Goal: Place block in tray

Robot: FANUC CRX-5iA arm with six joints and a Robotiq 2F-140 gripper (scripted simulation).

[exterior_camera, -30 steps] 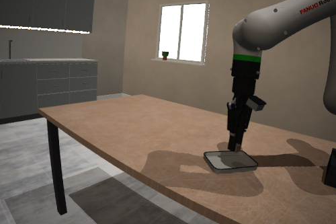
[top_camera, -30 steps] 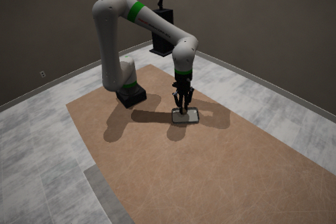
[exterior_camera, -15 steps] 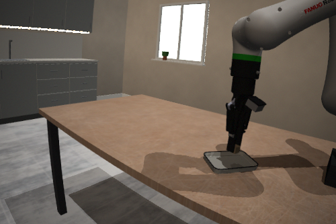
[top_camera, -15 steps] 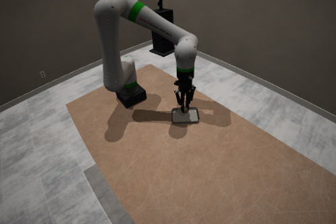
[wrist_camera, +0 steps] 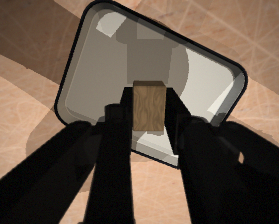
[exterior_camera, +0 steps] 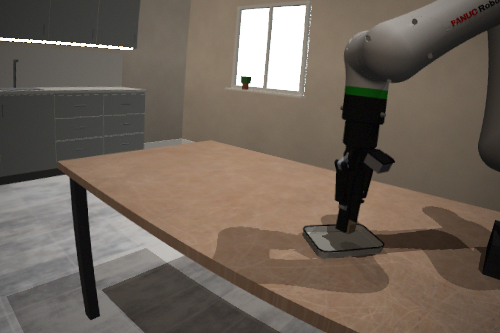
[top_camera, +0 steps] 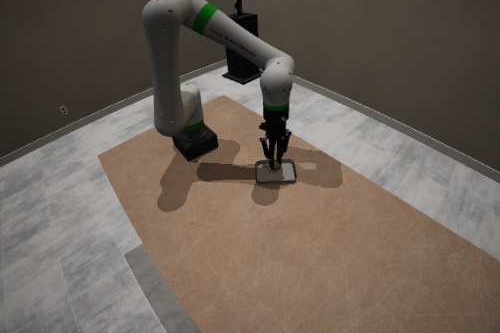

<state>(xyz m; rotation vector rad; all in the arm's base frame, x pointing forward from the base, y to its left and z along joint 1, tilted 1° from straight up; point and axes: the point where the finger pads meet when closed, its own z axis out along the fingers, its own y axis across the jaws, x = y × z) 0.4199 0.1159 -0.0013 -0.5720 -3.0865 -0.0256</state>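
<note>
My gripper is now 60 mm above the white tray. Round my hand: wooden block (30 mm below).
</note>
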